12 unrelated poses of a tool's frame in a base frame.
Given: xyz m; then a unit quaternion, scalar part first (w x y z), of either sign.
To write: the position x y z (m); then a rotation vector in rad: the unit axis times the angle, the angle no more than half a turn. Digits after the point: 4 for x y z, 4 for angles.
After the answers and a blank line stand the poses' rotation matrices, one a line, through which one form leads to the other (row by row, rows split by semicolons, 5 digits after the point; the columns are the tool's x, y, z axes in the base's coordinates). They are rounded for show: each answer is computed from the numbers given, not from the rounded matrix.
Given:
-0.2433, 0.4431, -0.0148, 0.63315, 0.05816, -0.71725, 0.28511
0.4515, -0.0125, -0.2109, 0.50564, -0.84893, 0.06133, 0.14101
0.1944, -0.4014, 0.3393, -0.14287, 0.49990, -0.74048, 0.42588
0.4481, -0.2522, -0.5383, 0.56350, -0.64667, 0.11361, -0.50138
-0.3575, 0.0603, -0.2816, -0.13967, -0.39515, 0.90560, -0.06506
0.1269, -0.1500, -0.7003, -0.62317, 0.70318, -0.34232, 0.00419
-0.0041, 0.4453, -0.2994, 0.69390, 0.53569, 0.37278, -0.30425
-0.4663, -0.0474, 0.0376, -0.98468, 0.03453, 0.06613, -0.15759
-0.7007, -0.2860, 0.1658, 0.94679, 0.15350, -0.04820, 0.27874
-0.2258, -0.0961, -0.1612, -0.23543, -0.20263, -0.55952, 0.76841
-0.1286, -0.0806, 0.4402, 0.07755, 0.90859, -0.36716, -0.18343
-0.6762, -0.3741, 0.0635, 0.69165, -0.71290, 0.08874, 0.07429
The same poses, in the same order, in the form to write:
-0.2433, 0.4431, -0.0148, 0.1330, -1.6405, 0.6521
0.4515, -0.0125, -0.2109, -2.0480, 0.1480, 0.3402
0.1944, -0.4014, 0.3393, -1.4419, 2.1359, -1.2284
0.4481, -0.2522, -0.5383, -1.5220, 0.2674, -1.1801
-0.3575, 0.0603, -0.2816, 1.1419, -2.6169, 0.1880
0.1269, -0.1500, -0.7003, -1.6148, 0.7861, -0.0096
-0.0041, 0.4453, -0.2994, 1.1961, 0.8324, -0.6793
-0.4663, -0.0474, 0.0376, -0.0694, -0.1329, 0.3168
-0.7007, -0.2860, 0.1658, 0.3126, -0.0981, 0.5676
-0.2258, -0.0961, -0.1612, 0.5559, 1.5350, -2.1080
-0.1286, -0.0806, 0.4402, 2.7215, -1.0998, -0.5494
-0.6762, -0.3741, 0.0635, -1.5932, 0.1983, 0.1660

-0.19147 -0.44447 -0.87509; 0.27761 0.83066 -0.48264; 0.94142 -0.33534 -0.03566
0.95271 -0.24673 -0.17739; 0.03847 -0.48113 0.87580; -0.30144 -0.84121 -0.44889
-0.45937 -0.61864 0.63738; -0.86203 0.13745 -0.48787; 0.21421 -0.77356 -0.59643
0.47142 0.41812 0.77649; -0.71199 -0.33912 0.61487; 0.52041 -0.84272 0.13782
-0.64870 -0.73387 -0.20155; -0.69753 0.67925 -0.22822; 0.30439 -0.00746 -0.95252
0.76560 -0.47620 0.43254; -0.48665 0.01104 0.87353; -0.42075 -0.87927 -0.22329
0.53693 0.82163 0.19138; -0.02285 0.24093 -0.97027; -0.84332 0.51660 0.14814
0.94158 -0.30579 -0.14112; 0.31492 0.94795 0.04716; 0.11935 -0.08885 0.98887
0.83996 -0.54262 -0.00570; 0.51302 0.79748 -0.31754; 0.17685 0.26380 0.94823
-0.80703 0.58856 -0.04795; -0.13506 -0.26302 -0.95529; -0.57486 -0.76447 0.29176
0.66309 -0.63874 -0.39027; -0.69564 -0.71836 -0.00623; -0.27638 0.27562 -0.92068
0.97321 -0.22929 0.01683; -0.02376 -0.02749 0.99934; -0.22868 -0.97297 -0.03220

